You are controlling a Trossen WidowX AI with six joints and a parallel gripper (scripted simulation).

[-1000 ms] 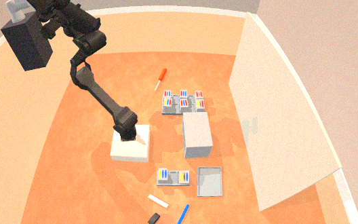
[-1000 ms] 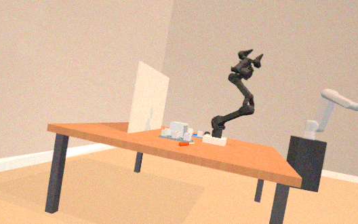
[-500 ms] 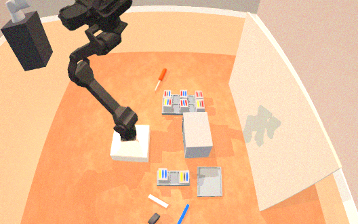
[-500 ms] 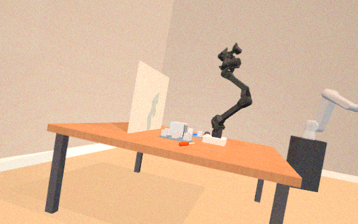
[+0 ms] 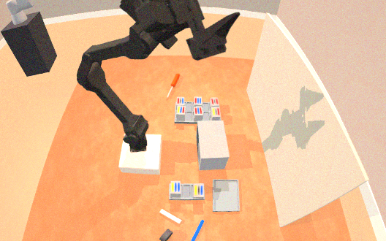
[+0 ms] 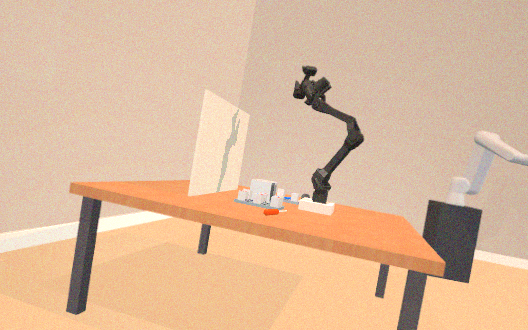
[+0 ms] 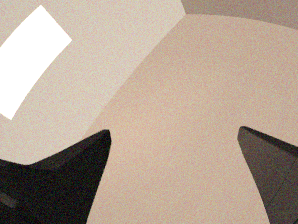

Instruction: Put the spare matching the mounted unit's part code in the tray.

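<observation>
Now: gripper tip 50 mm past the grey rack, 30 mm to the left of it and 670 mm above it. From my gripper tip the other things lie so: tall white panel 310 mm ahead, 100 mm to the left, 450 mm below; then mounted unit 70 mm ahead, 130 mm to the left, 630 mm below; then grey tray 90 mm ahead, 70 mm to the right, 670 mm below.
</observation>
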